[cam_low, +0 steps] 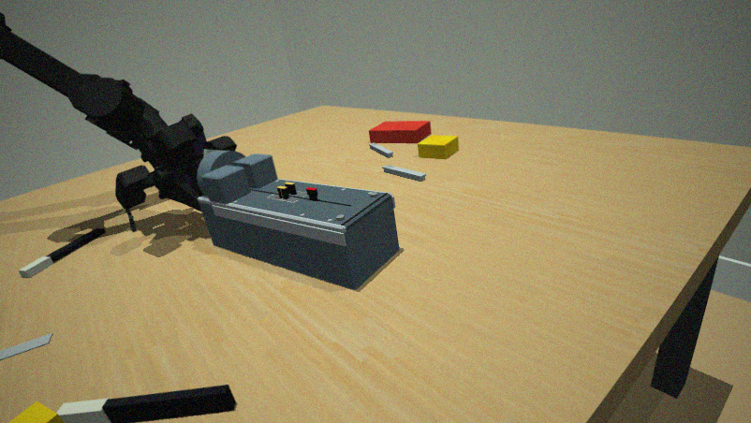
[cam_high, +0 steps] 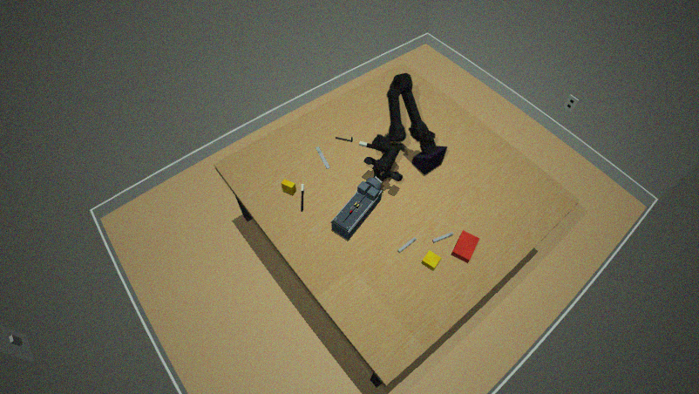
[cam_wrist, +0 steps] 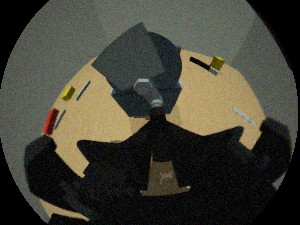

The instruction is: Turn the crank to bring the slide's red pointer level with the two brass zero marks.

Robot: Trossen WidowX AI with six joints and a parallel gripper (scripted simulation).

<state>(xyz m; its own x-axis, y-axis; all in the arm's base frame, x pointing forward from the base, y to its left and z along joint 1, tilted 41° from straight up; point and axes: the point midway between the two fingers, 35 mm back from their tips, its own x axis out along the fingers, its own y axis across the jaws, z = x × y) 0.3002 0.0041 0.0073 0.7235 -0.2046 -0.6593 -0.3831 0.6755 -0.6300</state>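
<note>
Right now the dark crank handle is 3 cm above my gripper tip, 2 cm behind it and 1 cm to the right of it. From my gripper tip the other things lie so: red pointer: 19 cm ahead, 9 cm to the left, 5 cm above; red block: 46 cm to the left, 17 cm behind, 2 cm below; grey bar: 29 cm to the right, 12 cm ahead, 4 cm below.
</note>
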